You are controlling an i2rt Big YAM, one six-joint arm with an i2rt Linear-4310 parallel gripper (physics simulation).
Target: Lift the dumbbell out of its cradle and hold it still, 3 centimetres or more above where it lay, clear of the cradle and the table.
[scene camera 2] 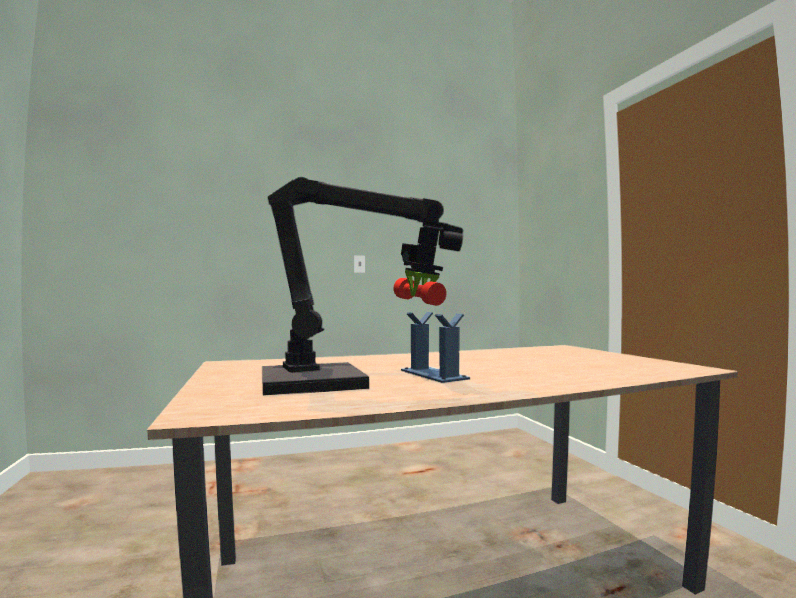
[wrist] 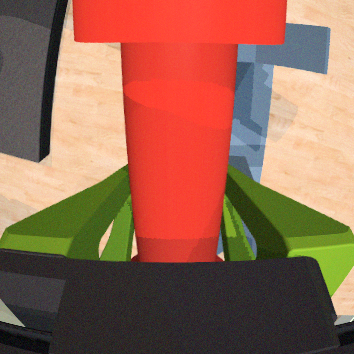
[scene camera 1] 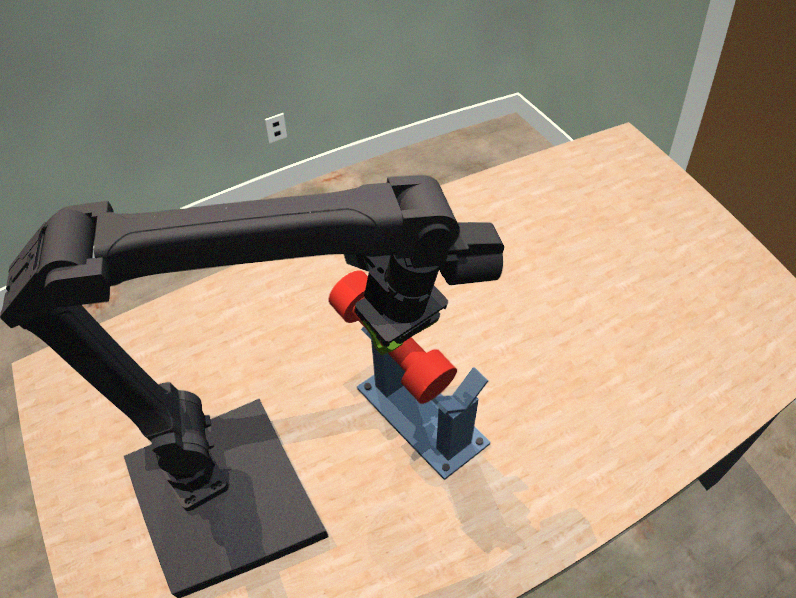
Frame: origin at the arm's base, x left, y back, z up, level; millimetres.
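Seen in the pictures: gripper, fingertip midpoint: (scene camera 2: 418,296) (wrist: 176,173) (scene camera 1: 390,343); arm's base, link origin: (scene camera 2: 300,368) (scene camera 1: 192,472).
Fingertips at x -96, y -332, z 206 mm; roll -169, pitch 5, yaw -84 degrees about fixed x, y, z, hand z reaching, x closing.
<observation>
Pixels of each thing's middle, then the offset from my fingertips to it. Level surfaces: height alone.
- red dumbbell, body centre: (wrist: 176,192) (scene camera 1: 390,335) (scene camera 2: 418,290) dz +17, dx +0, dy -1 mm
- blue cradle, body centre: (wrist: 238,125) (scene camera 1: 423,387) (scene camera 2: 433,344) dz -143, dx -12, dy -47 mm
- wooden table, surface height: dz -237 mm
The red dumbbell (scene camera 1: 429,375) (scene camera 2: 433,293) (wrist: 179,140) hangs in the air, roughly level. My gripper (scene camera 1: 388,346) (scene camera 2: 419,289) (wrist: 176,173) is shut on its handle from above, with green fingers on both sides of it. The blue cradle (scene camera 1: 456,428) (scene camera 2: 449,350) (wrist: 302,48) stands upright on the table with two V-topped posts. In the second scene view a visible gap lies between the dumbbell and the V tops. In the wrist view the cradle shows below and to the right of the handle. The fingertips are mostly hidden in the first scene view.
The wooden table (scene camera 1: 611,289) (scene camera 2: 553,366) carries the cradle and the arm's dark base plate (scene camera 1: 276,489) (scene camera 2: 315,386), which is left of the cradle in both scene views. A wall with an outlet (scene camera 1: 276,128) (scene camera 2: 359,263) stands behind the table.
</observation>
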